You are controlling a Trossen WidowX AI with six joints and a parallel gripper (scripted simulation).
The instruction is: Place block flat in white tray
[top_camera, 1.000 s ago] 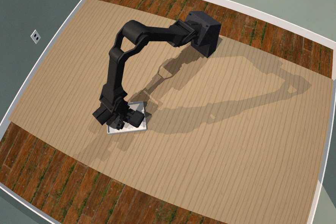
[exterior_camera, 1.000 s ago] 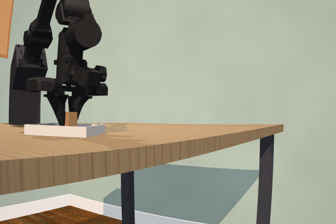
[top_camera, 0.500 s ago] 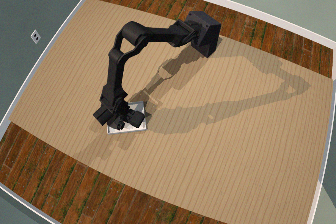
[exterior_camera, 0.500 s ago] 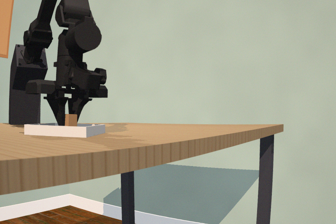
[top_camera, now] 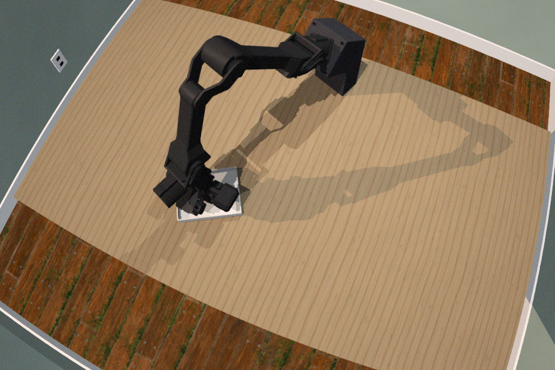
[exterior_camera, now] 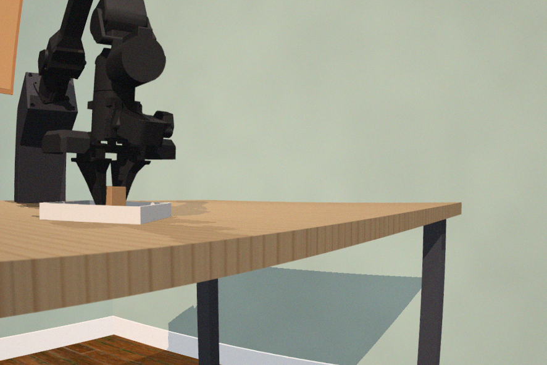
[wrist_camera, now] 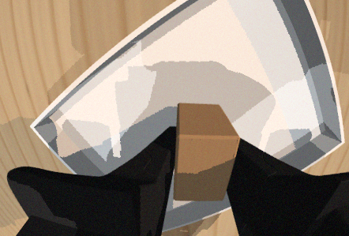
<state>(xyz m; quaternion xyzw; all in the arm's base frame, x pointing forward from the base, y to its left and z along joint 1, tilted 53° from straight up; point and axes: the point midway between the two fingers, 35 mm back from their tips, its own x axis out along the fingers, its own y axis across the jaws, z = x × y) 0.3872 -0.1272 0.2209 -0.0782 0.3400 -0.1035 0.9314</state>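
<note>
Right now the wooden block is 20 mm below my hand. The rest, counted from my hand: white tray (40 mm below).
</note>
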